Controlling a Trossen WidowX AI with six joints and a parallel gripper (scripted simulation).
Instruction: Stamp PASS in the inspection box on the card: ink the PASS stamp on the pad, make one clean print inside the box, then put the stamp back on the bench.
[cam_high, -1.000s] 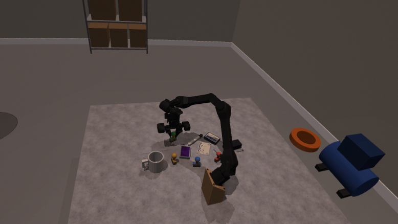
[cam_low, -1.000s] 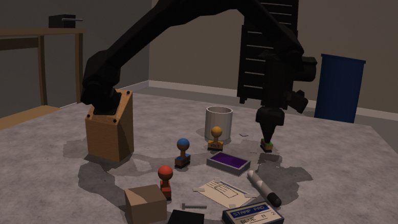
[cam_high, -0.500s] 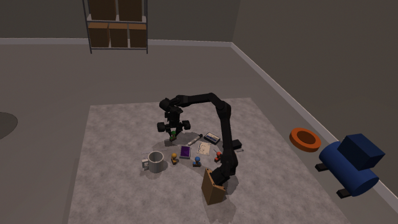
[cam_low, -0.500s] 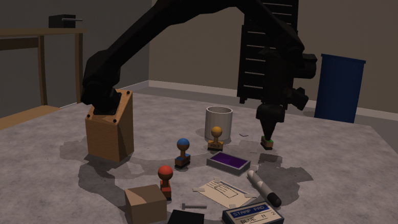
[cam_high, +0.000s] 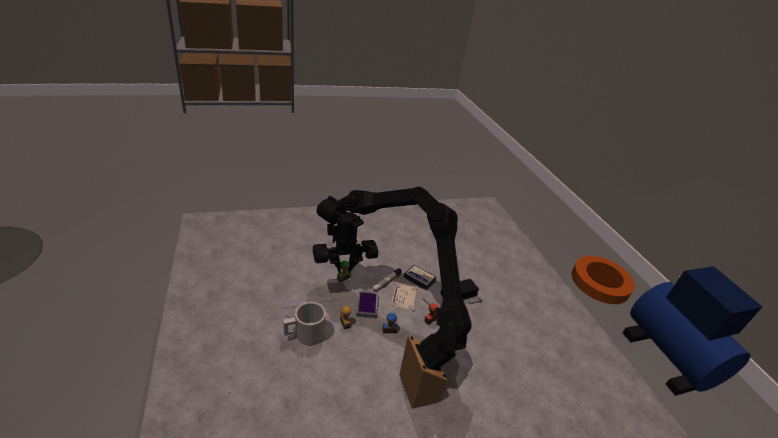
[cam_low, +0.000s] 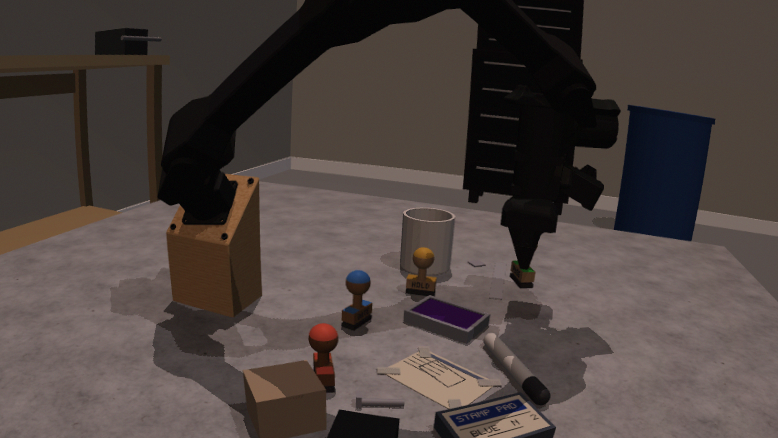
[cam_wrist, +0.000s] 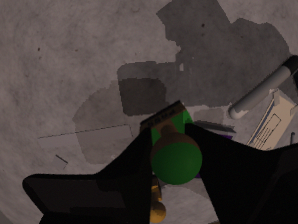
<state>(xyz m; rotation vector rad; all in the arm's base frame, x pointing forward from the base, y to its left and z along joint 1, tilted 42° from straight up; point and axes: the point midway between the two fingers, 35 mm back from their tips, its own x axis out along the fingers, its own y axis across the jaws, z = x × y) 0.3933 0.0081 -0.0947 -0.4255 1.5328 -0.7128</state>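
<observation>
The ink pad lies 90 mm behind my gripper tip, 70 mm below it and 50 mm to the right of it. From my gripper tip the other things lie so: green-knobbed pass stamp (right at my gripper tip); marker (160 mm to the right, 60 mm below); beige inspection card (170 mm to the right, 90 mm behind, 70 mm below).
</observation>
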